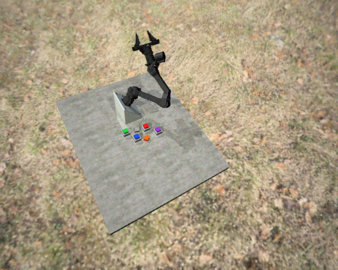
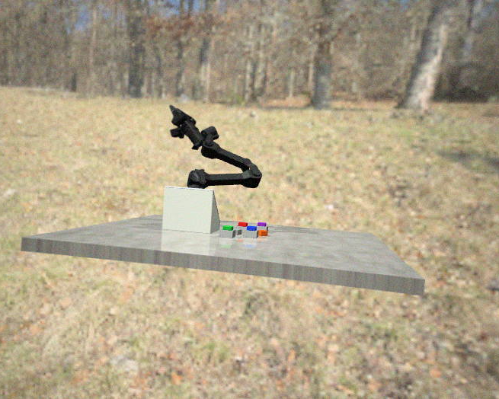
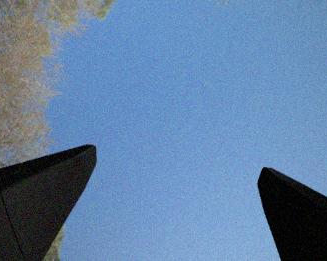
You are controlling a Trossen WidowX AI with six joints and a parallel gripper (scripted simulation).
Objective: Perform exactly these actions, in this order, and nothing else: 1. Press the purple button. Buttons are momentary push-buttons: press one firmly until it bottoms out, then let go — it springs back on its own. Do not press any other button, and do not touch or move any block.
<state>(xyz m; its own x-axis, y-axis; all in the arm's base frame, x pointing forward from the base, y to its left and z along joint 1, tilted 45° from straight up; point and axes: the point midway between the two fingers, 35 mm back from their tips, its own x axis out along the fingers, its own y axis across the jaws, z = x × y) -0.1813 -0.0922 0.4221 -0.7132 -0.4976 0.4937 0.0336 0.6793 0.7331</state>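
My gripper tip is 490 mm above the purple button, 450 mm short of it and 120 mm to the left of it. From my gripper tip the other things lie so: grey block: 510 mm below, 360 mm ahead, 250 mm to the right; green button: 490 mm below, 340 mm ahead, 330 mm to the right; red button: 490 mm below, 380 mm ahead, 180 mm to the right.
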